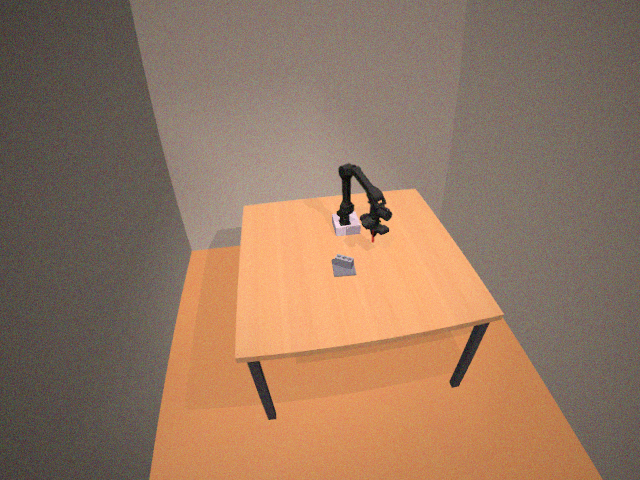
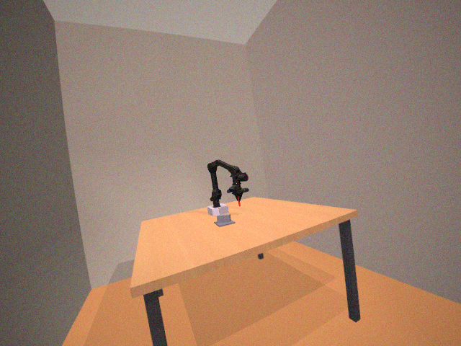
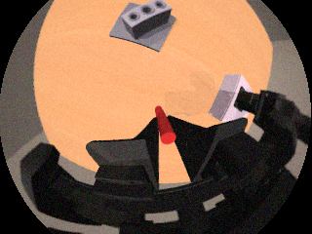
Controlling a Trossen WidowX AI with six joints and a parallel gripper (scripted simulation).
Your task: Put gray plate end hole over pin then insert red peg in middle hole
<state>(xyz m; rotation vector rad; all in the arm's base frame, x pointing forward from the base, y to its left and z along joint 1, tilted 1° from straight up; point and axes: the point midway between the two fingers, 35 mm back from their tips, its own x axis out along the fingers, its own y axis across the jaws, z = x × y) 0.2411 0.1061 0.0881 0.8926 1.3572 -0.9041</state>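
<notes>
My gripper tip is 80 mm short of the gray plate, 190 mm to the left of it and 70 mm above it. The rest, counted from my gripper tip: base (90 mm ahead, 180 mm to the right, 110 mm below).
</notes>
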